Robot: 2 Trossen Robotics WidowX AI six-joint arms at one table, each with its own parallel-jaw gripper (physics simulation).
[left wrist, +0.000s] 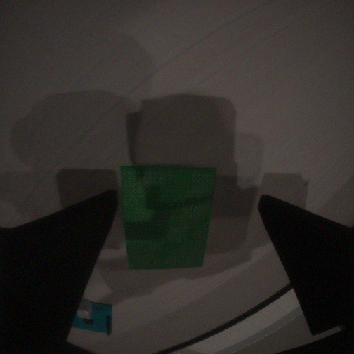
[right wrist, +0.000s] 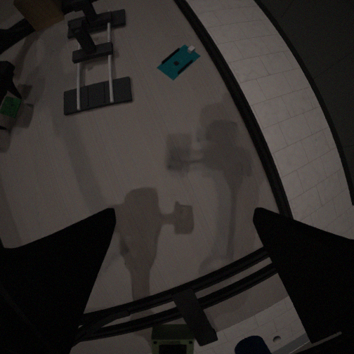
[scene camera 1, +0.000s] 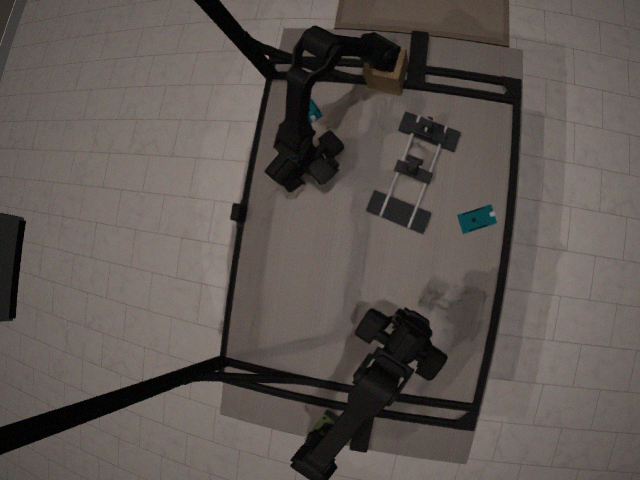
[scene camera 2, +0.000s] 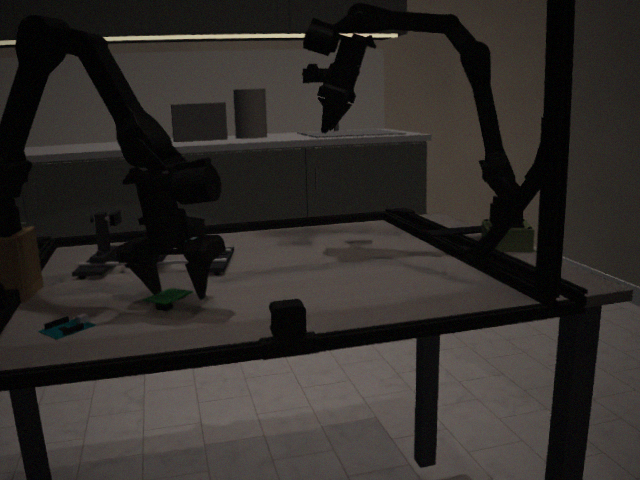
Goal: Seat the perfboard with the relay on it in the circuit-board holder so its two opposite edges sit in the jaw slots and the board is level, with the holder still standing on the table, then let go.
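Places are measured from the left arm's base along level axes (x ahead, y left, z up), in millimetres.
Pixels of known places: left gripper, between the fingertips: (scene camera 2: 180, 298); right gripper, between the fingertips: (scene camera 2: 326, 131); left arm's base, origin of its link: (scene camera 1: 384, 60).
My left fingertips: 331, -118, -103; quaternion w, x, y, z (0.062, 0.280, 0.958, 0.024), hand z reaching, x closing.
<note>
For each thing: its top centre in the pictures, then the offset to it from my left fingertips, as dx, dy, dz.
- green perfboard, centre of its top: (scene camera 2: 168, 295) -19, -4, +7
- dark relay, centre of its top: (scene camera 2: 163, 297) -26, -10, +6
The green perfboard (scene camera 2: 168, 296) (left wrist: 170, 215) (right wrist: 10, 106) has its flat side up and sits raised and slightly tilted on the dark relay (scene camera 2: 163, 306) under it, on the table. In scene camera 1 the left hand hides it. My left gripper (scene camera 2: 179, 295) (left wrist: 190, 199) is open and empty, pointing down above the board; in the left wrist view the board shows between its fingers, nearer the left one. The circuit-board holder (scene camera 1: 398, 210) (scene camera 2: 101, 232) (right wrist: 97, 95) stands on the table, its jaws empty. My right gripper (scene camera 2: 326, 129) (right wrist: 186, 215) is open and empty, high above the table.
A teal board (scene camera 1: 476, 219) (right wrist: 178, 62) lies beyond the holder. Another teal board (scene camera 1: 313, 112) (scene camera 2: 67, 328) (left wrist: 95, 317) lies near the left arm. A tan box (scene camera 1: 385, 77) (scene camera 2: 20, 258) and a green box (scene camera 2: 516, 237) (right wrist: 172, 332) are at the arm mounts. A black block (scene camera 2: 287, 317) sits on the rail.
</note>
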